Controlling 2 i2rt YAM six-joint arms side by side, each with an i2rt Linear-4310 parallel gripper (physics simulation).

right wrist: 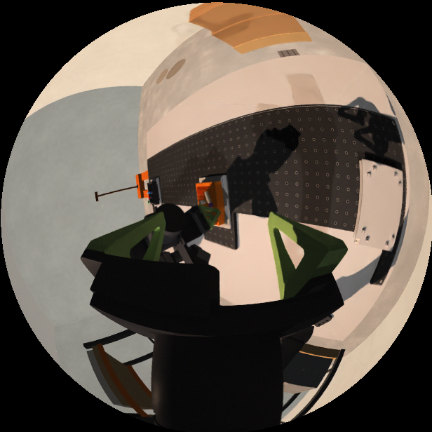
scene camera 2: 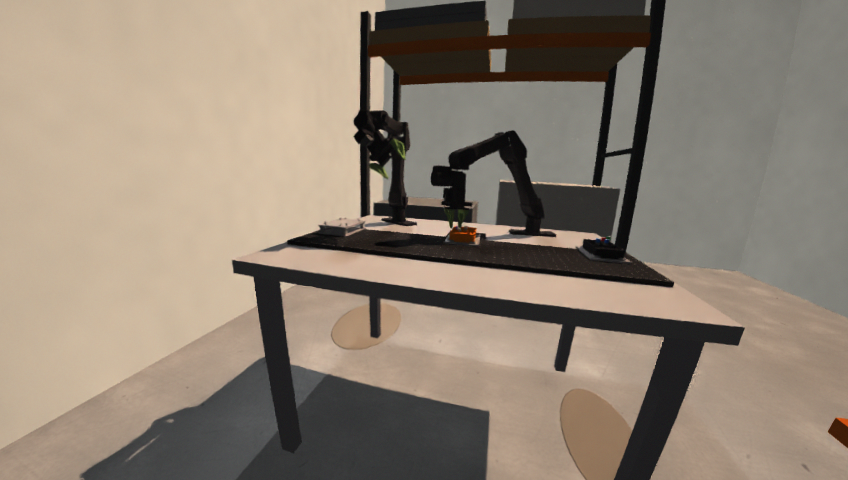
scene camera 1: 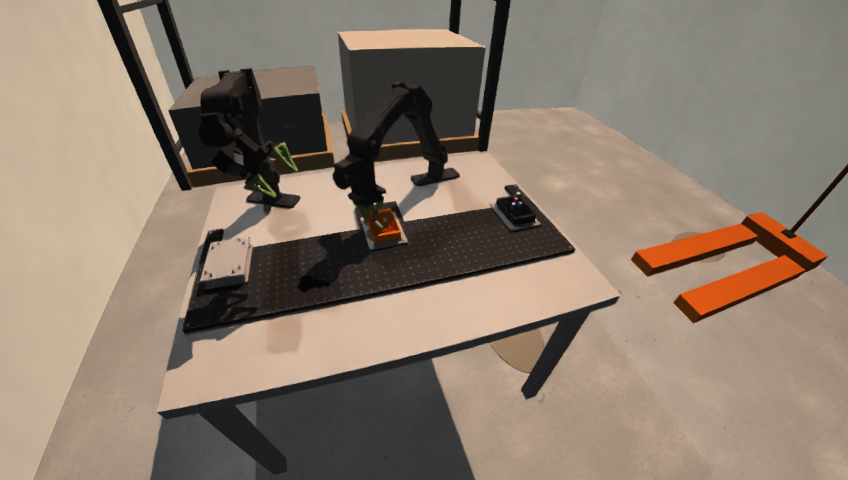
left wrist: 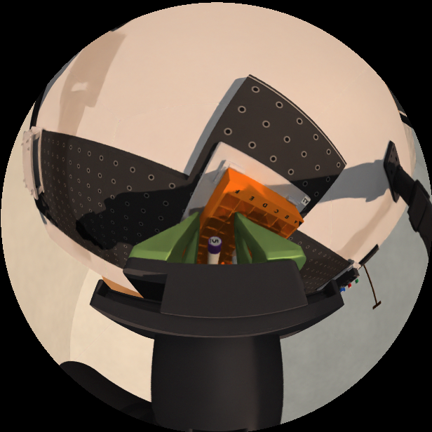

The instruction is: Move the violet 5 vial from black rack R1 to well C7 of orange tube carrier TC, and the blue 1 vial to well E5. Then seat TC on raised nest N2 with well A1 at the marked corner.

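Frame: origin at the left arm's base, x ahead, y left, z up, level; centimetres.
Where they show: left gripper, between the fingertips: (scene camera 2: 455, 228) (scene camera 1: 370, 219); right gripper, between the fingertips: (scene camera 2: 395, 169) (scene camera 1: 286, 184); left arm's base, origin of its link: (scene camera 2: 531, 234) (scene camera 1: 435, 177); right arm's base, origin of its link: (scene camera 2: 398, 222) (scene camera 1: 273, 199).
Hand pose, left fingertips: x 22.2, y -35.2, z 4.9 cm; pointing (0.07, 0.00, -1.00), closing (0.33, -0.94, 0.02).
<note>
Things, the pixels of their top centre, and the offset from my left fingertips. Level surfaces: height alone.
- orange tube carrier, centre of its top: (scene camera 1: 382, 221) (scene camera 2: 463, 230) dx +3.1, dy +3.2, dz +0.2 cm
- black rack, centre of its top: (scene camera 1: 516, 206) (scene camera 2: 603, 244) dx +12.8, dy +49.0, dz +0.2 cm
- raised pale nest, centre of its top: (scene camera 1: 224, 254) (scene camera 2: 343, 220) dx +0.4, dy -44.2, dz +1.0 cm
- black perforated board, height of its surface: dz -3.6 cm
The orange tube carrier (scene camera 1: 387, 235) (scene camera 2: 462, 237) (left wrist: 216, 194) (right wrist: 219, 201) sits on a pale nest mid-board. The violet 5 vial (left wrist: 214, 243) leans in it; its pale body also shows in the right wrist view (right wrist: 207, 196). My left gripper (scene camera 1: 371, 212) (scene camera 2: 456, 223) (left wrist: 216, 217) is narrowly open over the carrier, its fingers on both sides of the vial, not gripping it. My right gripper (scene camera 1: 286, 183) (scene camera 2: 395, 167) is wide open and empty, high above the table. The black rack (scene camera 1: 523, 217) (scene camera 2: 605, 250) holds vials with blue, red and green caps; their numbers are not legible.
A raised pale nest (scene camera 1: 226, 261) (scene camera 2: 340, 226) (right wrist: 381, 205) with small corner posts stands at the left end of the black perforated board (scene camera 1: 416, 261) (scene camera 2: 523, 257). A marked A1 label (left wrist: 305, 200) shows on the nest under the carrier. Large boxes (scene camera 1: 416, 89) stand behind the table.
</note>
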